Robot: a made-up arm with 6 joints.
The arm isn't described. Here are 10 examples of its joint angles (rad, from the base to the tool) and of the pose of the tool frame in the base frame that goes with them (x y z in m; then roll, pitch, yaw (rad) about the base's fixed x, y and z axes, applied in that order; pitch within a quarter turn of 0, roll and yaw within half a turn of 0).
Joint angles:
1: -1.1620 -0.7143 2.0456 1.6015 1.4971 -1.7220
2: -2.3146 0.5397 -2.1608 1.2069 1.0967 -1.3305
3: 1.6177 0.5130 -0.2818 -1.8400 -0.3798 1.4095
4: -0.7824 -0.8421 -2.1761 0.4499 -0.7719 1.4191
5: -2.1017 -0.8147 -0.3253 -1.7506 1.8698 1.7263
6: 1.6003 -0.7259 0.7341 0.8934 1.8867 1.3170
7: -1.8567 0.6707 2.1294 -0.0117 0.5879 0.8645
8: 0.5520 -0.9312 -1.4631 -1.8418 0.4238 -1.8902
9: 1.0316 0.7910 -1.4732 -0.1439 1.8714 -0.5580
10: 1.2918 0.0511 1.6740 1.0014 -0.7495 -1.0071
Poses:
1: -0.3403 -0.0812 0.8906 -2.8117 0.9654 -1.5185
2: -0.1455 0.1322 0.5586 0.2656 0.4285 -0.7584
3: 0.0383 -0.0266 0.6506 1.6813 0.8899 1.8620
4: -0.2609 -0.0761 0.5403 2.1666 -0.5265 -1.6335
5: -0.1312 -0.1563 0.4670 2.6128 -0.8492 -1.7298
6: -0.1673 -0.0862 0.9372 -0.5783 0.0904 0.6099
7: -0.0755 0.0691 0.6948 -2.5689 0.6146 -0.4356
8: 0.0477 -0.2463 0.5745 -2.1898 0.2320 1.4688
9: -0.0754 -0.1386 0.8099 2.6163 0.5854 -3.1077
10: -0.1768 0.0567 0.7283 -2.1144 -0.6558 -2.0867
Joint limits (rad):
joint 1: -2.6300..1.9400
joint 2: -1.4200..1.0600
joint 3: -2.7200..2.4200
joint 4: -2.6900..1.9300
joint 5: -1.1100..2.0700
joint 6: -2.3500..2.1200
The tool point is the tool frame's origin. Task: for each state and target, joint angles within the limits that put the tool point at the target. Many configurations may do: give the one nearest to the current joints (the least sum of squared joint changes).
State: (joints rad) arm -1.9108 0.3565 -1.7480 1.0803 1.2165 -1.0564
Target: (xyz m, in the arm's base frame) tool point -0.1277 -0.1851 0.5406
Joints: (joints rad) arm -1.3266 0.8996 -1.2247 1.4591 0.9165 -0.5191
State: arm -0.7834 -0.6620 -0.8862 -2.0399 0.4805 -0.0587
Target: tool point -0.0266 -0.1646 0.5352
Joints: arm -0.7758 -0.3172 -1.0622 -2.0847 0.8757 -0.5996
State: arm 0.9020 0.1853 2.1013 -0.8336 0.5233 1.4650
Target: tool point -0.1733 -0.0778 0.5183
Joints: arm 0.9368 0.5351 1.4585 -0.8940 0.7862 1.5290
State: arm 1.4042 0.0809 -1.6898 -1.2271 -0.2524 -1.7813
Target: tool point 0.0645 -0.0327 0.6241
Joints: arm 1.7471 0.2464 -1.7037 -1.2596 -0.3852 -1.2611
